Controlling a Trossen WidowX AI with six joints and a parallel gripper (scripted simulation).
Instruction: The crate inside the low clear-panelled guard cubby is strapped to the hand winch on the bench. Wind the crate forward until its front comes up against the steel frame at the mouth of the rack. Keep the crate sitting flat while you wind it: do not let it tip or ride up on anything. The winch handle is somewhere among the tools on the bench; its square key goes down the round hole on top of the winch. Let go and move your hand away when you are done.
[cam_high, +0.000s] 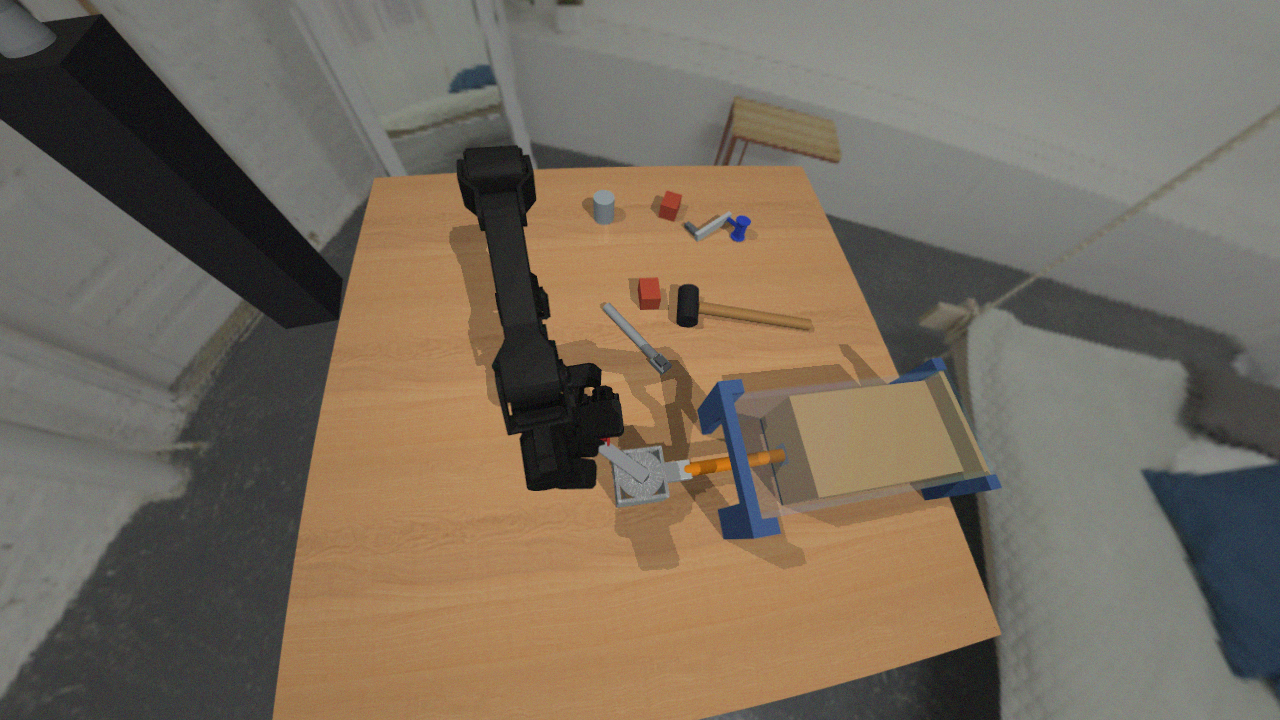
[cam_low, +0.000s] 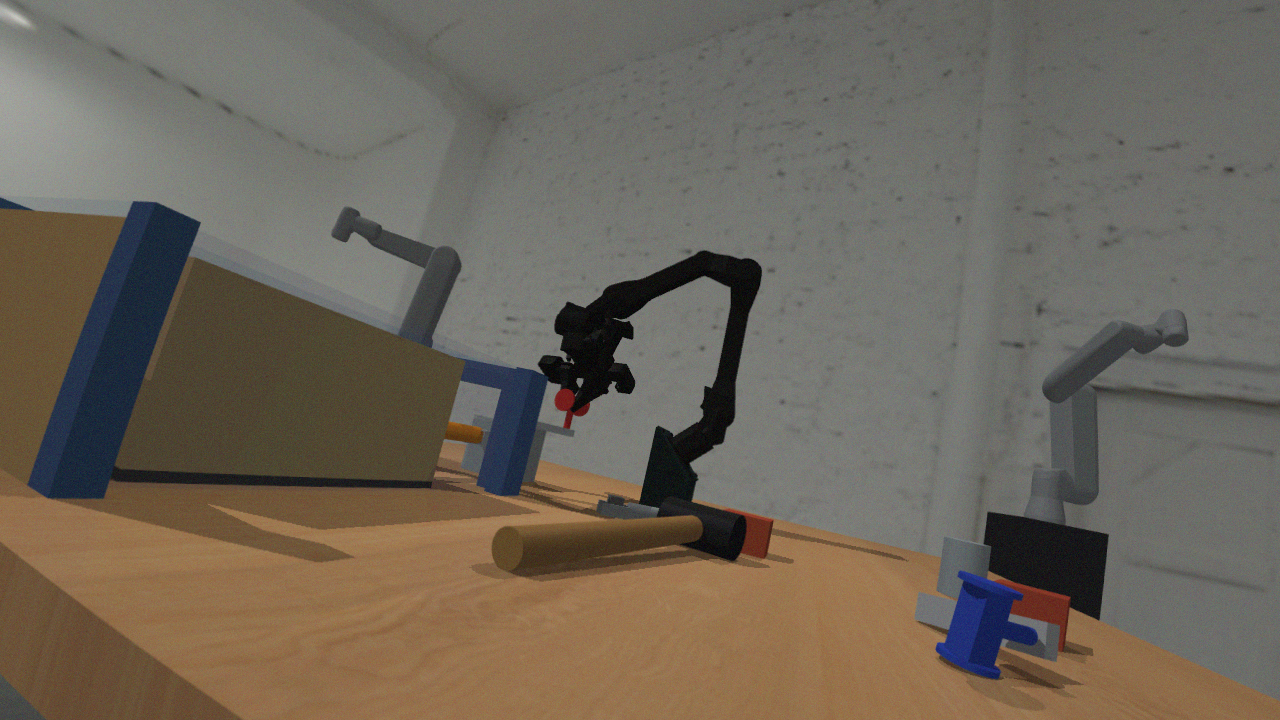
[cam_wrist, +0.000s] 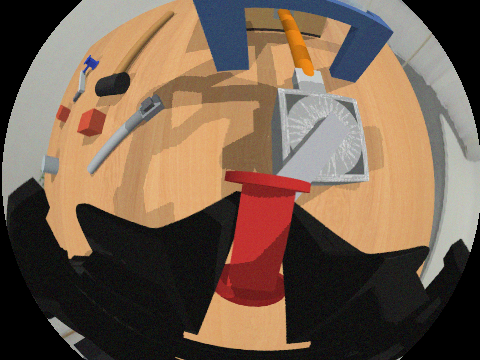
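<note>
The red-knobbed winch handle is 30 mm below my gripper tip, 20 mm to the right of it and 10 mm ahead of it. Also, from my gripper tip: winch 100 mm below, 80 mm to the right, 40 mm ahead; then red knob 20 mm behind; then blue steel frame 210 mm ahead, 90 mm to the right, 30 mm below.
</note>
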